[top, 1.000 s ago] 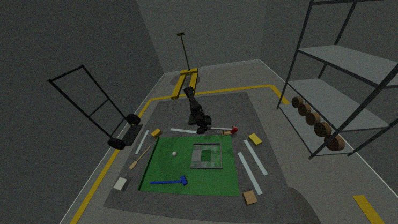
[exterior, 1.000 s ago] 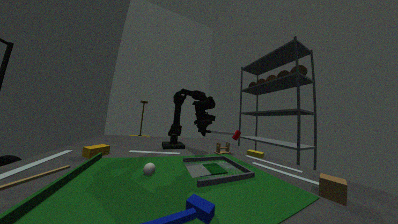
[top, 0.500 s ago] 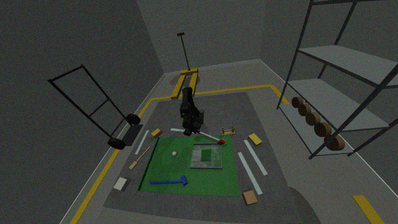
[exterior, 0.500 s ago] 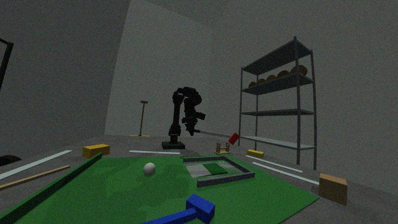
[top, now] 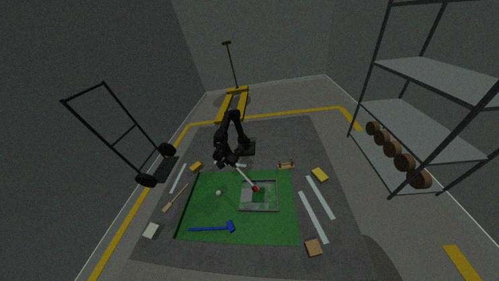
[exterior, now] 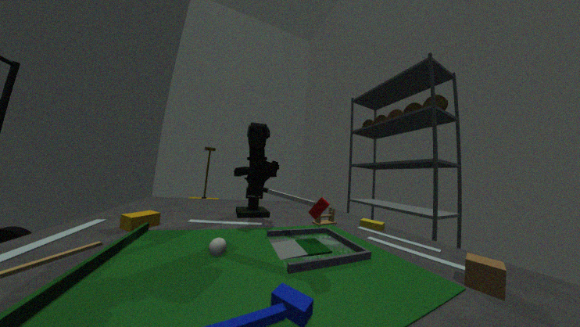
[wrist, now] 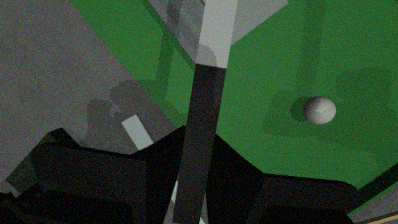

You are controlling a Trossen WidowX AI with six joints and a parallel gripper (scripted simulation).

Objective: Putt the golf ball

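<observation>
My gripper tip is 80 mm short of the red putter, 80 mm to the right of it and 10 mm below it. Round my gripper tip: white golf ball 140 mm ahead, 120 mm to the right, 110 mm below; dark green rail 180 mm ahead, 350 mm to the right, 120 mm below; blue putter 350 mm ahead, 120 mm to the right, 120 mm below.
</observation>
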